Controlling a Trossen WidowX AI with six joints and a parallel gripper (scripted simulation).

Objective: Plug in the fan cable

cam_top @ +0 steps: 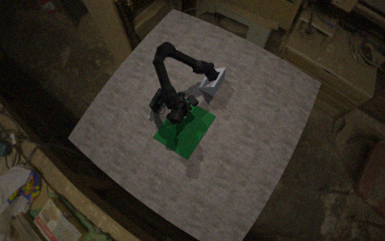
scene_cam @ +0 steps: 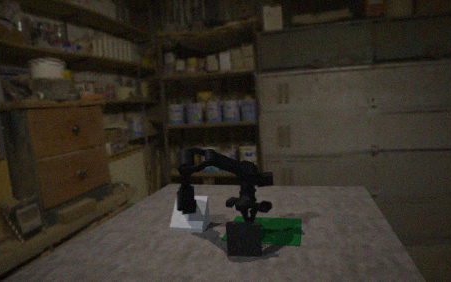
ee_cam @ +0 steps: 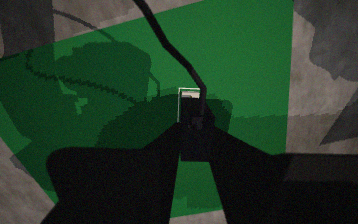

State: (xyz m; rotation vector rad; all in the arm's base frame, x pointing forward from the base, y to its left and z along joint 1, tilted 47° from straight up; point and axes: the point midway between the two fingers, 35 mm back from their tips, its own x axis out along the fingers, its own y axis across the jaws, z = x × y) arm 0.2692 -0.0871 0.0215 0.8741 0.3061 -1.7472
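Now: the green board 60 mm ahead of my gripper tip, 50 mm below it and 30 mm to the left of it. From my gripper tip the other things lie so: dark fan (170 mm to the right, 20 mm above, 10 mm behind); dark plug (10 mm to the right, 10 mm above).
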